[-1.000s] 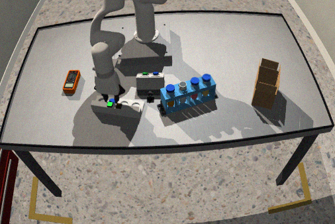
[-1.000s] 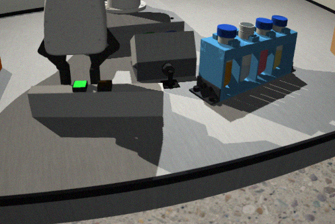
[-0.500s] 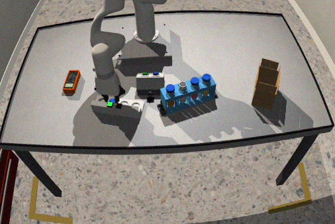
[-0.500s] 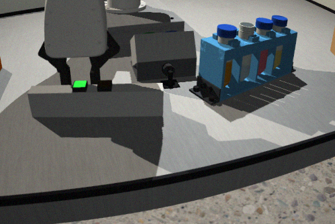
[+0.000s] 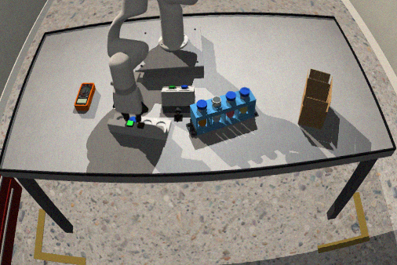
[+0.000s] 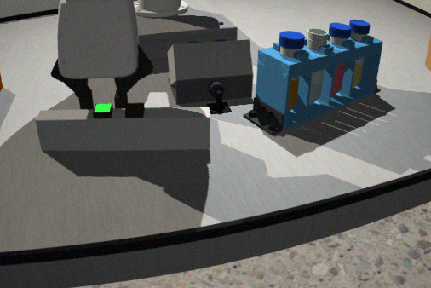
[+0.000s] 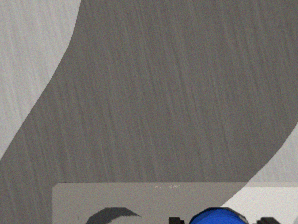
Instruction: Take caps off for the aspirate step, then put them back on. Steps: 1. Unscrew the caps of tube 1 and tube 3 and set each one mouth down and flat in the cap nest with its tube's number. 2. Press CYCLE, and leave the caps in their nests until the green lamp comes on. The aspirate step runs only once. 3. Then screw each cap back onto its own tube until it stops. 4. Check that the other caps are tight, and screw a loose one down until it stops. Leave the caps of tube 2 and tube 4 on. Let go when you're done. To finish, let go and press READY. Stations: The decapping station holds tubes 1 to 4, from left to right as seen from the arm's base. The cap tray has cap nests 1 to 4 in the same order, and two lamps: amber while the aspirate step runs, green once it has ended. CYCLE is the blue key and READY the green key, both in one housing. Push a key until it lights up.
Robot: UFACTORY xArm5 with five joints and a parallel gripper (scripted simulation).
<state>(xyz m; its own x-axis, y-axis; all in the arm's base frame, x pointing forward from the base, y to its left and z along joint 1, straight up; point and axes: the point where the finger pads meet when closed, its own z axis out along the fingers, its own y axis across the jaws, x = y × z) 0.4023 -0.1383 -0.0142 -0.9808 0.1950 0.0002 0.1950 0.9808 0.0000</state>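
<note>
Right now the blue cap is 35 cm to the left of my hand, 8 cm above it and 1 cm behind it. Also, from my hand: blue key: 19 cm to the left, 11 cm behind, 3 cm above; green key: 14 cm to the left, 11 cm behind, 3 cm above; grey key housing: 17 cm to the left, 9 cm behind, 2 cm above.
</note>
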